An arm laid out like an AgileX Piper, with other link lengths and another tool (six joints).
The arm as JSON. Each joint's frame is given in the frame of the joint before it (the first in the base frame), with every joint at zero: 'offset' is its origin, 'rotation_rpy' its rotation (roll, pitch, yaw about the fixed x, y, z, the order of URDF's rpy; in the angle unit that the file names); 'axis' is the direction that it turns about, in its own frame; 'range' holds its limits. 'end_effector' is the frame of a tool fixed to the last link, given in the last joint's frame.
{
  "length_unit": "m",
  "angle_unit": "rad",
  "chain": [
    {
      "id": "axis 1",
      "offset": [
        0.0,
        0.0,
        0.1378
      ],
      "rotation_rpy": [
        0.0,
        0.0,
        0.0
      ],
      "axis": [
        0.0,
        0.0,
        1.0
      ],
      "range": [
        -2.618,
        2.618
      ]
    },
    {
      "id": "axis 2",
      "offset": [
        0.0,
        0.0,
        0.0
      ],
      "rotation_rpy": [
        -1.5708,
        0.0,
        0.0
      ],
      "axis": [
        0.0,
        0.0,
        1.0
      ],
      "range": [
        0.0,
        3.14
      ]
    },
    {
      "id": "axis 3",
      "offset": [
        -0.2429,
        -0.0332,
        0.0
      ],
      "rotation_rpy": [
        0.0,
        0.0,
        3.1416
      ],
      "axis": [
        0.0,
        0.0,
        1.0
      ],
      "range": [
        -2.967,
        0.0
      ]
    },
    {
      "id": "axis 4",
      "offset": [
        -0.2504,
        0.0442,
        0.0
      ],
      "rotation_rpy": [
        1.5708,
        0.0,
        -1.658
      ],
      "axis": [
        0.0,
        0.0,
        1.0
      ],
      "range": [
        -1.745,
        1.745
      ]
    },
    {
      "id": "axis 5",
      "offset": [
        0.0,
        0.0,
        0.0
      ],
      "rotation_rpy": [
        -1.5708,
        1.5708,
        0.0
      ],
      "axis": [
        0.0,
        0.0,
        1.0
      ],
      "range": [
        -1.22,
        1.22
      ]
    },
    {
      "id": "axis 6",
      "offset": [
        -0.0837,
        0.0,
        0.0
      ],
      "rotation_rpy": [
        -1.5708,
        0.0,
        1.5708
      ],
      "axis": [
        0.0,
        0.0,
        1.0
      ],
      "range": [
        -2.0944,
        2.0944
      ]
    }
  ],
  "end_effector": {
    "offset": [
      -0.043,
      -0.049,
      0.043
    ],
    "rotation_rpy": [
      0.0,
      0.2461,
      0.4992
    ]
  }
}
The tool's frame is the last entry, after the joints.
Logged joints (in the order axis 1, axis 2, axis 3, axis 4, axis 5, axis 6), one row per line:
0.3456, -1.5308, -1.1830, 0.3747, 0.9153, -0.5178
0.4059, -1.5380, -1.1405, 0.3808, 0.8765, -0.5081
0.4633, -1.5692, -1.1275, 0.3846, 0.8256, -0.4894
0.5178, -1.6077, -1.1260, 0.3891, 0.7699, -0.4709
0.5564, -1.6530, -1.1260, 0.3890, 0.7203, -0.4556
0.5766, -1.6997, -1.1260, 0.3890, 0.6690, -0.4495
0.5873, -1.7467, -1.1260, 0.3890, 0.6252, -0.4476
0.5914, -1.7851, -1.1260, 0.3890, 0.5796, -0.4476
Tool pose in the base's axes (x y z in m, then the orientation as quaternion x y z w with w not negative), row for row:
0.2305, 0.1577, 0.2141, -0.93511, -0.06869, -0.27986, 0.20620
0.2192, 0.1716, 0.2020, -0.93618, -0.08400, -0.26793, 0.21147
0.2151, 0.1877, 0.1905, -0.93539, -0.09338, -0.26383, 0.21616
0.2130, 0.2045, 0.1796, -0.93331, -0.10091, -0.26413, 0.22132
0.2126, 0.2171, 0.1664, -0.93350, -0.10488, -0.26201, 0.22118
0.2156, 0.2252, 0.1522, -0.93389, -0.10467, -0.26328, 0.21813
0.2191, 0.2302, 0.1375, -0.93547, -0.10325, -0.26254, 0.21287
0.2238, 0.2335, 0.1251, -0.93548, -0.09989, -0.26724, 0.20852
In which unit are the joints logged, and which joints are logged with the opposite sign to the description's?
The joints are logged in radians. Opposite sign: axis 2.
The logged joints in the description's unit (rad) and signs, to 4 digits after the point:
0.3456, 1.5308, -1.1830, 0.3747, 0.9153, -0.5178
0.4059, 1.5380, -1.1405, 0.3808, 0.8765, -0.5081
0.4633, 1.5692, -1.1275, 0.3846, 0.8256, -0.4894
0.5178, 1.6077, -1.1260, 0.3891, 0.7699, -0.4709
0.5564, 1.6530, -1.1260, 0.3890, 0.7203, -0.4556
0.5766, 1.6997, -1.1260, 0.3890, 0.6690, -0.4495
0.5873, 1.7467, -1.1260, 0.3890, 0.6252, -0.4476
0.5914, 1.7851, -1.1260, 0.3890, 0.5796, -0.4476

